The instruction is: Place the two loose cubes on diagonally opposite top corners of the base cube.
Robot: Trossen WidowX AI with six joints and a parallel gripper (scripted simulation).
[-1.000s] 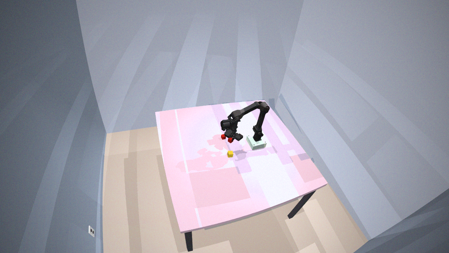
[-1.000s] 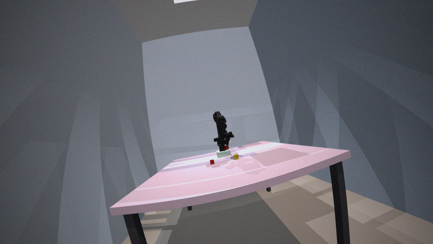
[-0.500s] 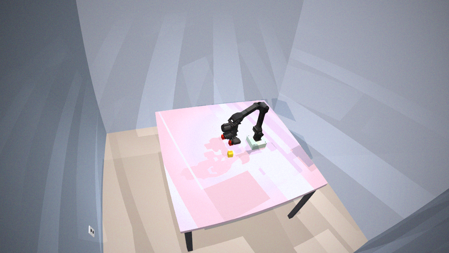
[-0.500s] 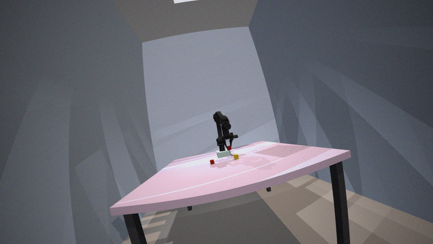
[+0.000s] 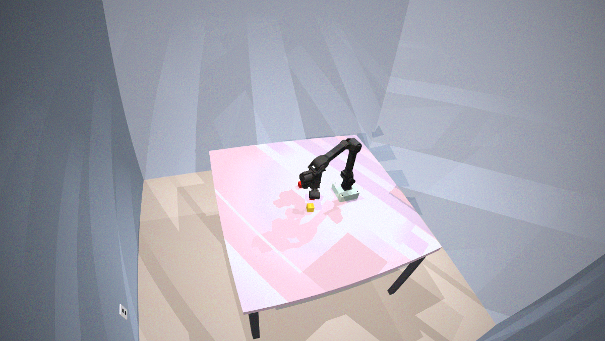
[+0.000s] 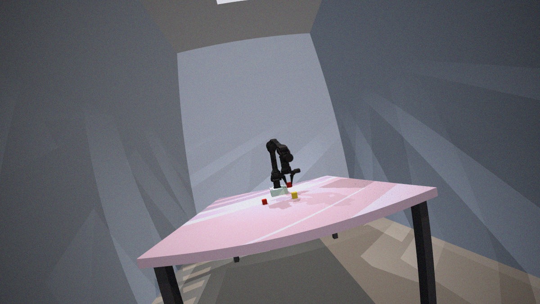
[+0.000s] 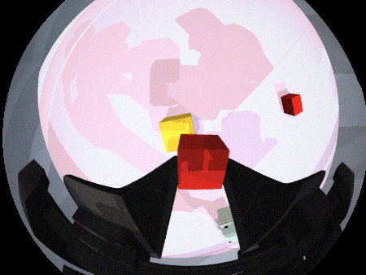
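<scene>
Right now my gripper tip is 1 cm short of the yellow cube, 2 cm to the right of it and 8 cm above it.
</scene>
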